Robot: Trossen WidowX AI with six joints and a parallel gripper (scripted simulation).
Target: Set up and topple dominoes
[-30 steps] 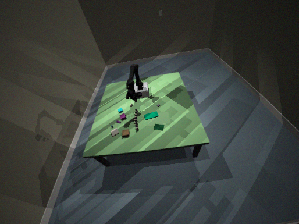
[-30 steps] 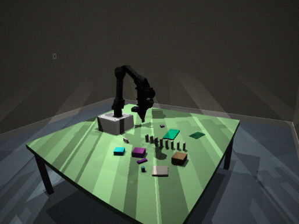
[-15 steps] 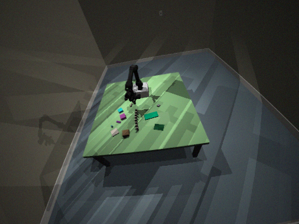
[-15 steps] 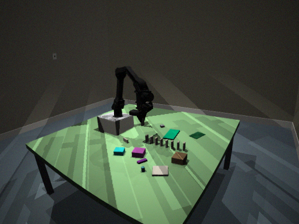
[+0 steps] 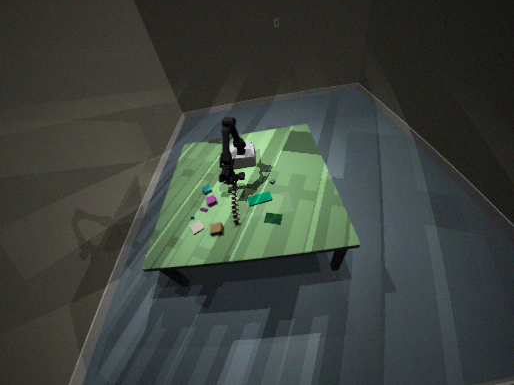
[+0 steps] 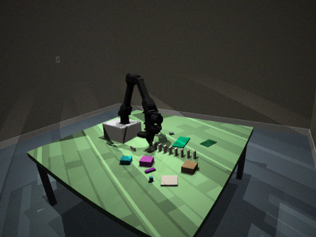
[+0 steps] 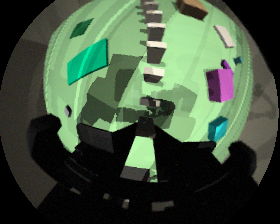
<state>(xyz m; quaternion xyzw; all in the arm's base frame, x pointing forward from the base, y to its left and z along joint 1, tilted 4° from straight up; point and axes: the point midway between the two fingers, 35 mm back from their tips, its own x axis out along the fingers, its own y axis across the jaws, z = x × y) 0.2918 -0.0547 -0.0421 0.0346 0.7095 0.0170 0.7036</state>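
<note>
Now: gripper tip 10 mm past the cyan block, 230 mm to the left of it and 30 mm above it. Also, from my gripper tip: bright green plate: 130 mm ahead, 180 mm to the left, 40 mm below; then grey piece: 20 mm behind, 280 mm to the left, 30 mm below; then magenta block: 110 mm ahead, 170 mm to the right, 20 mm below.
</note>
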